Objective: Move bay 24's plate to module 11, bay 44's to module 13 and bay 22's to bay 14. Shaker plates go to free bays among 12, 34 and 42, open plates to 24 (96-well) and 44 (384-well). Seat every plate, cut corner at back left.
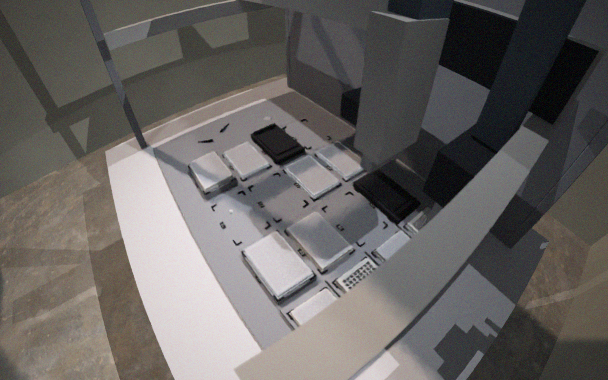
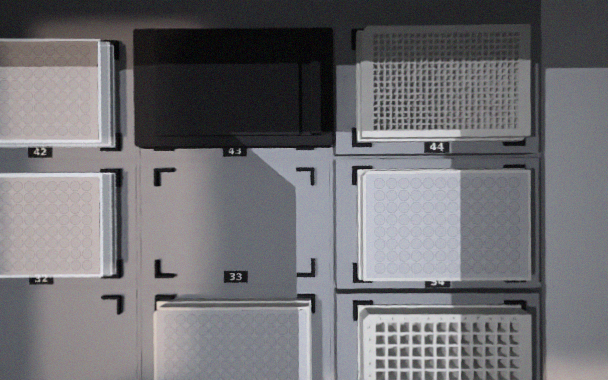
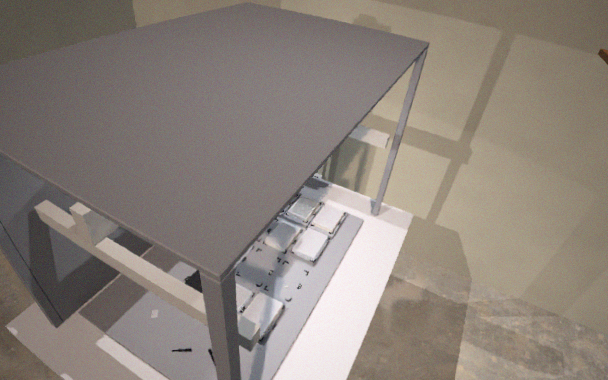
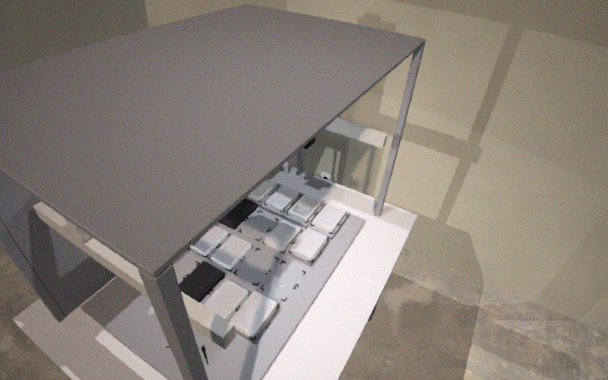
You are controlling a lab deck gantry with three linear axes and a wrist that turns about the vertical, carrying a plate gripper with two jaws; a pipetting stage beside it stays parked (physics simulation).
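Frame: origin at the robot's base, x ahead, y right, z down, level; centimetres.
Seen in the pictures: robot's base, origin of the base link: (image 1: 191, 171) (image 3: 260, 343) (image 4: 253, 342).
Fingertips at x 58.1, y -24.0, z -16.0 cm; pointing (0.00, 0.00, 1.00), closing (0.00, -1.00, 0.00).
Note:
Offsets run from my fingertips to a thing's top centre.
An open 384-well plate @(dy -12.4, dx -2.5, dz +13.1 cm) (image 2: 445, 82) lies inside bay 44's marks; its back-left corner looks cut. An open 96-well plate @(dy +9.0, dx -2.5, dz +13.1 cm) (image 2: 445, 350) (image 1: 357, 274) lies in bay 24. Lidded plates stand at bays 34 @(dy -1.7, dx -2.4, dz +13.1 cm) (image 2: 445, 225), 42 (image 2: 47, 92) and 32 @(dy -1.7, dx -35.3, dz +14.5 cm) (image 2: 47, 225). A raised plate @(dy +19.7, dx -51.7, dz +12.6 cm) (image 1: 212, 169) (image 4: 255, 314) stands at position 11, another plate @(dy +19.8, dx -18.6, dz +12.6 cm) (image 1: 278, 264) (image 4: 310, 244) at 13, and a lidded plate @(dy +19.7, dx -2.5, dz +13.1 cm) (image 1: 315, 306) (image 4: 330, 218) at 14. Bay 22 holds no plate. The gripper's dark head (image 1: 452, 172) is near bay 44 at the right; its jaws are hidden behind the front beam.
Black devices stand at 43 @(dy -12.5, dx -18.5, dz +12.9 cm) (image 2: 225, 100) (image 1: 387, 195) and 31 @(dy -1.8, dx -52.1, dz +12.9 cm) (image 1: 277, 142) (image 4: 202, 280). Lidded plates stand at 23 @(dy +9.0, dx -18.9, dz +14.5 cm) (image 2: 230, 345) and 21 @(dy +9.0, dx -51.7, dz +14.5 cm) (image 1: 246, 159). The grey pipetting stage (image 1: 400, 85) rises behind the deck. A pale front beam (image 1: 410, 280) crosses the front.

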